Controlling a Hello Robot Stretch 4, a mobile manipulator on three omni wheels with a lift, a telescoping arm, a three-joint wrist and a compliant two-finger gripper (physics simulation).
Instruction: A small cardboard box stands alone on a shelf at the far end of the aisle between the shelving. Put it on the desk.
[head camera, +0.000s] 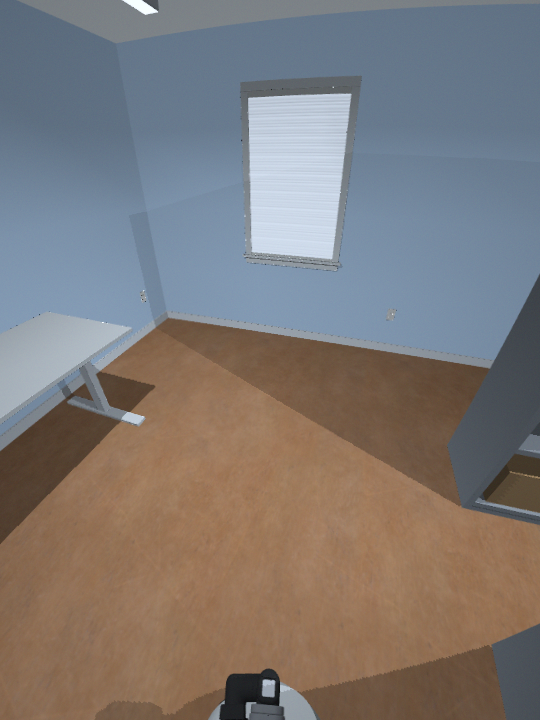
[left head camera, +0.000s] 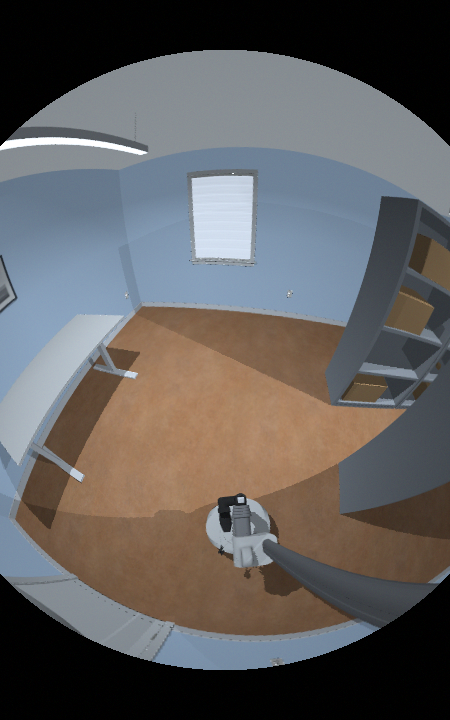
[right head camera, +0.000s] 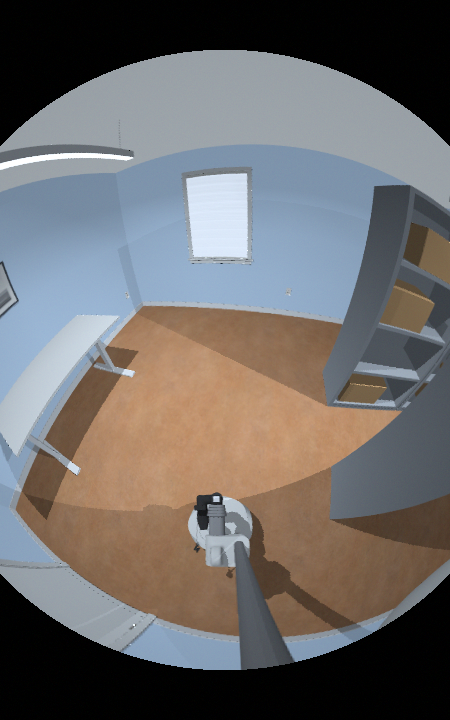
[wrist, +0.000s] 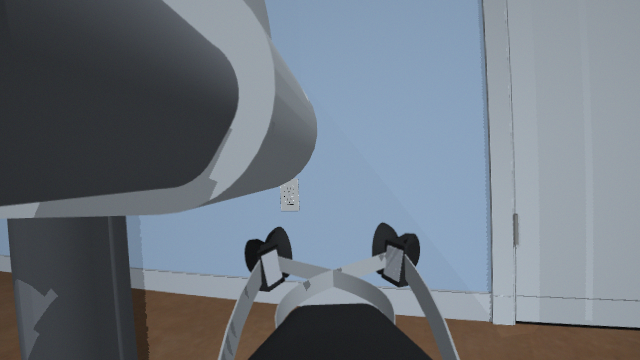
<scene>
same spot on window: (left head camera: 222, 203) = (head camera: 296, 157)
</scene>
